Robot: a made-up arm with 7 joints. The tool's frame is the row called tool. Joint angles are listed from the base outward. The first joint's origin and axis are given. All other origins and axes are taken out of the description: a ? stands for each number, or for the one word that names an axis. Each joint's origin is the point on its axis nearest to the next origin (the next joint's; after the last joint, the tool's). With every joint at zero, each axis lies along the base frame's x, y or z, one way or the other. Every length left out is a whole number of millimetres.
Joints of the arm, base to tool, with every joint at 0 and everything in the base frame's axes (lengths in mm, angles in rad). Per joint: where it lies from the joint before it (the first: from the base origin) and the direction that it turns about. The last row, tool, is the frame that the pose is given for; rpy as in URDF.
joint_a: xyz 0 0 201 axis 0 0 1
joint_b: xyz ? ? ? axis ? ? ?
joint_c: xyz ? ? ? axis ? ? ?
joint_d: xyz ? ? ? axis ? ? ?
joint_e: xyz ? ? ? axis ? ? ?
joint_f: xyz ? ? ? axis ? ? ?
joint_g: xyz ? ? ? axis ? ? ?
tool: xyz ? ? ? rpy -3.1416 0 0
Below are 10 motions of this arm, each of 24 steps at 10 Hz.
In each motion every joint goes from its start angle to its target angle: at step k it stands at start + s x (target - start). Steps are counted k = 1, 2, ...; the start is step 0. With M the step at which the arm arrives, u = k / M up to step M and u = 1 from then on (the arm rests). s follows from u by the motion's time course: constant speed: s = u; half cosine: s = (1 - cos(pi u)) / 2; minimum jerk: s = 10 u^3 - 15 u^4 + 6 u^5.
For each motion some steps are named. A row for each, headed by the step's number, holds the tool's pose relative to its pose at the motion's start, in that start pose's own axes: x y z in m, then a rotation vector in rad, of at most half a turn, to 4 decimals.
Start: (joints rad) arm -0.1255 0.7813 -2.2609 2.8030 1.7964 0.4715 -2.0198
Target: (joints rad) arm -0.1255 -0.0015 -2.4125 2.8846 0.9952 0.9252 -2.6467
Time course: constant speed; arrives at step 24
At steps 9, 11, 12, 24:
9: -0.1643 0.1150 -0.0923 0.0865 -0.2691 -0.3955
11: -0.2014 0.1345 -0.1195 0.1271 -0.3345 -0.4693
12: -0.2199 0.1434 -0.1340 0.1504 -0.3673 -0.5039
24: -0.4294 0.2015 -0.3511 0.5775 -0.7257 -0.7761

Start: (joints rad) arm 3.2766 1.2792 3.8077 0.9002 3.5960 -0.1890 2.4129
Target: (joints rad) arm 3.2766 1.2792 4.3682 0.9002 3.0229 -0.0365 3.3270
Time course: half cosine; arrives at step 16
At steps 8, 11, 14, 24:
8: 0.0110 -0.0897 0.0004 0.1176 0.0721 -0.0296
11: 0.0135 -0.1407 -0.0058 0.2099 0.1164 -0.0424
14: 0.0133 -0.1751 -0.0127 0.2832 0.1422 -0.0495
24: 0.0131 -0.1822 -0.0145 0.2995 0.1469 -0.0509

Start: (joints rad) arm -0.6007 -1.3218 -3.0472 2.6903 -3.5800 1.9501 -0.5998
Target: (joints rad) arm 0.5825 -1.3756 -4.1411 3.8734 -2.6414 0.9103 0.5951
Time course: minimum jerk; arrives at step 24
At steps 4, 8, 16, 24:
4: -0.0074 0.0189 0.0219 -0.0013 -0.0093 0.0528
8: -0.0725 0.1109 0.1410 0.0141 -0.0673 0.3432
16: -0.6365 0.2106 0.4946 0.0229 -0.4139 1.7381
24: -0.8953 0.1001 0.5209 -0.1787 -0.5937 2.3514

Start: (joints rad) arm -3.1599 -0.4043 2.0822 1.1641 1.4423 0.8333 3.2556
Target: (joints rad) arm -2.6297 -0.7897 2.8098 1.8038 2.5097 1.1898 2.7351
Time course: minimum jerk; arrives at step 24
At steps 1, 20, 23, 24:
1: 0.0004 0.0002 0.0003 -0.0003 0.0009 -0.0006
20: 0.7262 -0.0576 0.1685 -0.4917 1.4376 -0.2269
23: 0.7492 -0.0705 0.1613 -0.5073 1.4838 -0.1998
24: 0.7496 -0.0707 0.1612 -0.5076 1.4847 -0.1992

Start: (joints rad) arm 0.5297 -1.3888 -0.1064 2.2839 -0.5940 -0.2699 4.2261
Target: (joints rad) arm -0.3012 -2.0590 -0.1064 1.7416 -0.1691 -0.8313 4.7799
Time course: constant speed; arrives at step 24
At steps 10, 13, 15, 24:
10: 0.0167 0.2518 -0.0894 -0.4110 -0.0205 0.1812
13: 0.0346 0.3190 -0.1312 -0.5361 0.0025 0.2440
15: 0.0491 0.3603 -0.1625 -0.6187 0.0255 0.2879
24: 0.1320 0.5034 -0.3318 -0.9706 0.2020 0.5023

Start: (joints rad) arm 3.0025 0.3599 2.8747 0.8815 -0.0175 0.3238 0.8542
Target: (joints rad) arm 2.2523 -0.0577 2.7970 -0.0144 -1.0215 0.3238 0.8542
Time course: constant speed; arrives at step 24
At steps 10, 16, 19, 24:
10: -0.0600 0.2312 0.0940 -0.5984 -0.1810 -0.1569
16: -0.1371 0.3543 0.0849 -0.8433 -0.4293 -0.1979
19: -0.1864 0.3991 0.0663 -0.9185 -0.5825 -0.2018
24: -0.2777 0.4391 0.0225 -0.9605 -0.8613 -0.1836

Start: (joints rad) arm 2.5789 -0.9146 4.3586 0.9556 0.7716 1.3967 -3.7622
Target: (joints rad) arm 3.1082 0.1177 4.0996 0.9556 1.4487 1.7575 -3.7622
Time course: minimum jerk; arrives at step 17
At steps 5, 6, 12, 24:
5: -0.0083 0.0176 0.0278 0.0470 0.0229 0.0505
6: -0.0122 0.0284 0.0442 0.0732 0.0321 0.0684
12: -0.0131 0.1247 0.1988 0.2429 0.0922 -0.0117
24: 0.0007 0.1517 0.2490 0.2716 0.1237 -0.0883

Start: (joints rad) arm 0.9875 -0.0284 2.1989 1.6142 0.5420 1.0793 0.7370
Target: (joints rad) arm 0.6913 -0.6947 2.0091 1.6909 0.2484 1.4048 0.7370
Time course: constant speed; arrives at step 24
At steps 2, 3, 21, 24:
2: 0.0103 0.0054 0.0183 -0.0833 0.0336 0.0090
3: 0.0157 0.0086 0.0272 -0.1252 0.0499 0.0143
21: 0.1295 0.1167 0.1551 -0.9045 0.2810 0.1933
24: 0.1487 0.1424 0.1693 -1.0372 0.3083 0.2367

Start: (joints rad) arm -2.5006 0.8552 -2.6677 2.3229 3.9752 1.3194 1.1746
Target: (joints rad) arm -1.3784 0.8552 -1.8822 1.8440 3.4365 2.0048 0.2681
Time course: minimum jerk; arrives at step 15
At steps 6, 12, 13, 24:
6: -0.0191 0.0443 0.0320 0.0916 -0.2676 -0.0700
12: -0.0809 0.2604 0.1457 0.3270 -0.7303 0.0101
13: -0.0925 0.2781 0.1549 0.3423 -0.7613 0.0243
24: -0.0987 0.2869 0.1594 0.3499 -0.7769 0.0317

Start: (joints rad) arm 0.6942 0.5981 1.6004 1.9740 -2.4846 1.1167 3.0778
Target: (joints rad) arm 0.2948 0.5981 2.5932 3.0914 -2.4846 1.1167 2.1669
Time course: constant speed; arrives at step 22
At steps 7, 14, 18, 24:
7: 0.1627 -0.1603 0.0517 0.0351 0.2342 0.1223
14: 0.3762 -0.2355 0.0666 -0.0508 0.4470 0.2519
18: 0.4996 -0.2333 0.0612 -0.1493 0.5375 0.3280
24: 0.6111 -0.1999 0.0489 -0.2770 0.5940 0.4036

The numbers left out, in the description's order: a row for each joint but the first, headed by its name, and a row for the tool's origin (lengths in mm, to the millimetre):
joint_b: xyz 0 0 0, axis 0 1 0
joint_c: xyz 0 0 341, axis 0 0 1
joint_d: xyz 33 0 0, axis 0 -1 0
joint_e: xyz 86 0 -381, axis 0 0 -1
joint_f: xyz 0 0 0, axis 0 1 0
joint_g: xyz 59 0 -75, axis 0 0 -1
tool: xyz 0 0 0

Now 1 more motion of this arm.
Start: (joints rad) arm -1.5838 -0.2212 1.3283 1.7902 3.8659 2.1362 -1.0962
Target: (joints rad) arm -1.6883 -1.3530 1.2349 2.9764 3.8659 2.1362 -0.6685
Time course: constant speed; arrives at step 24
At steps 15, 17, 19, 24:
15: -0.5823 -0.1458 -0.0211 0.3031 -0.3701 1.2886
17: -0.6427 -0.2080 -0.0477 0.3230 -0.3874 1.4736
19: -0.6935 -0.2781 -0.0770 0.3393 -0.3944 1.6600
24: -0.7705 -0.4786 -0.1527 0.3662 -0.3588 2.1285

